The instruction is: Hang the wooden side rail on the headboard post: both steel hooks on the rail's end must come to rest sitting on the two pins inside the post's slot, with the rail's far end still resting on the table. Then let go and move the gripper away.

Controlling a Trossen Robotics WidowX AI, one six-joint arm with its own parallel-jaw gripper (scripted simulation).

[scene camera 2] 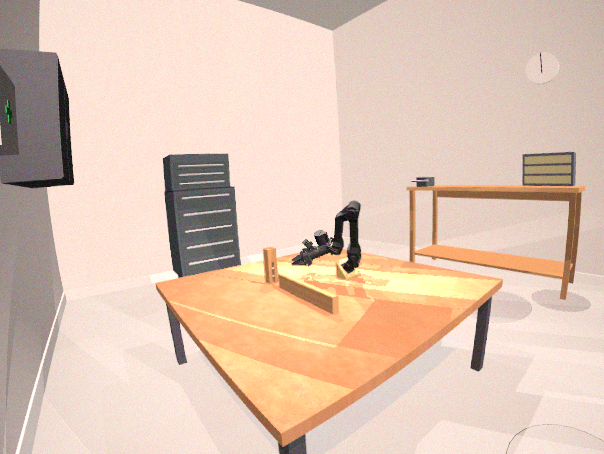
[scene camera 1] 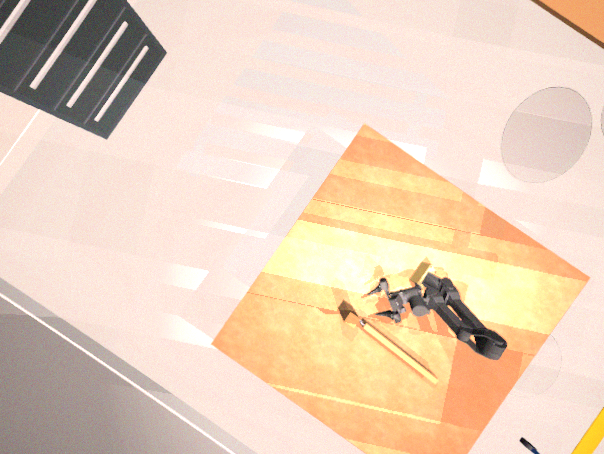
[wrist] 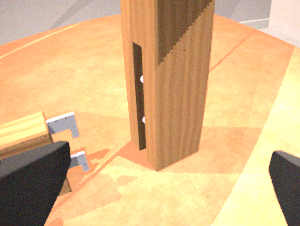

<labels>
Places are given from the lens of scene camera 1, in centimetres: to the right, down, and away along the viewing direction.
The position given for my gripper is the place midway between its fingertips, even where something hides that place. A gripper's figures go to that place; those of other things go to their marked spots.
my gripper [scene camera 1: 370, 304]: 31, 35, 113
wooden side rail [scene camera 1: 377, 334]: 34, 49, 116
</labels>
